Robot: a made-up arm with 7 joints.
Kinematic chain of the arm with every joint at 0, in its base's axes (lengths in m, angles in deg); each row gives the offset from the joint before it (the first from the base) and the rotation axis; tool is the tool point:
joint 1: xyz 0 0 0.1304 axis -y
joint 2: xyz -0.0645 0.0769 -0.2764 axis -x
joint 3: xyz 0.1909 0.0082 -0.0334 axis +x
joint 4: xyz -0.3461 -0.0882 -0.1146 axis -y
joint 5: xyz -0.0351 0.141 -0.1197 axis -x
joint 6: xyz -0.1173 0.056 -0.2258 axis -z
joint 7: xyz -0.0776 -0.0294 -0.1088 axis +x
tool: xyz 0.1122 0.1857 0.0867
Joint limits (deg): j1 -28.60..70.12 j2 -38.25..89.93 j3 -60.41..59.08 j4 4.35..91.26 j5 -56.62..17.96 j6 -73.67..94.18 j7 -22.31..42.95
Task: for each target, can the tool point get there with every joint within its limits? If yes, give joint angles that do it. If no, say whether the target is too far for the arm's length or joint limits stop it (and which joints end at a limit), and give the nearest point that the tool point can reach.
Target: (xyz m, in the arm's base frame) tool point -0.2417 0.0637 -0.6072
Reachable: yes | joints -1.75 41.81 -0.76 32.39 -35.86 4.09 20.62
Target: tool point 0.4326 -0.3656 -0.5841
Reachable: yes | joints 49.67 55.30 -13.80 30.97 -14.47 -53.79 -15.57
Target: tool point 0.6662 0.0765 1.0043
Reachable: no: joint limits stop it (at a limit: joint 1, joint 2, joint 3, joint 4, joint 5, joint 7) | nearest point 0.5506 0.0891 0.2202 | short by 0.793 m
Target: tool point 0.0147 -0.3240 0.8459
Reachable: no: joint limits stop it (at a limit: joint 1, joint 2, joint 3, joint 5, joint 6, joint 7) | nearest point -0.1308 -0.3638 0.4979 | short by 0.379 m
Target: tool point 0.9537 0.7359 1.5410
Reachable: no: too far | nearest point 0.4404 0.4706 0.2692 | short by 1.397 m
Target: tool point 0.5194 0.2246 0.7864
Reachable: no: joint limits stop it (at a limit: joint 1, joint 3, joint 4, joint 5, joint 7) | nearest point 0.3374 0.3117 0.3021 | short by 0.525 m
